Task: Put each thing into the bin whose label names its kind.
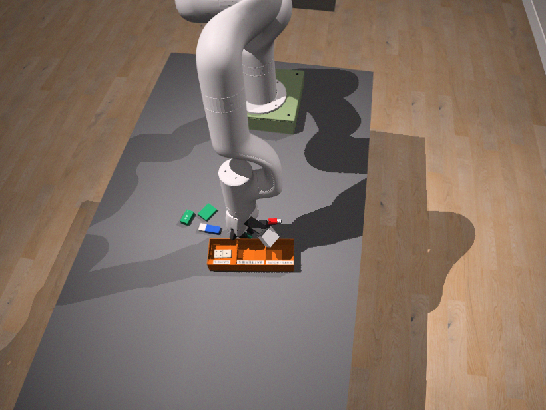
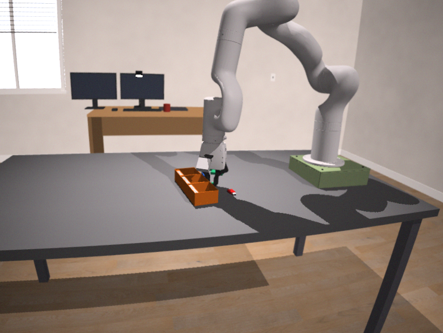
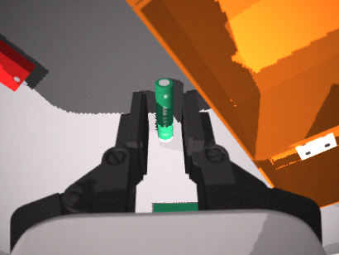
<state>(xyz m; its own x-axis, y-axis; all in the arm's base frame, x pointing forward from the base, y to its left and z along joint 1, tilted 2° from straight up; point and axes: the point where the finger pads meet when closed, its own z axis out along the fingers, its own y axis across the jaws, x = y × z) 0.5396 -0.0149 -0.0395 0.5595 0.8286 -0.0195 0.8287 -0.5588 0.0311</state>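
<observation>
The green cylindrical battery is 20 mm below my hand. From my hand the other things lie so: orange three-part bin (80 mm ahead, 20 mm to the left); white domino (70 mm ahead, 70 mm to the right, 10 mm below); red USB stick (50 mm behind, 90 mm to the left, 20 mm below).
</observation>
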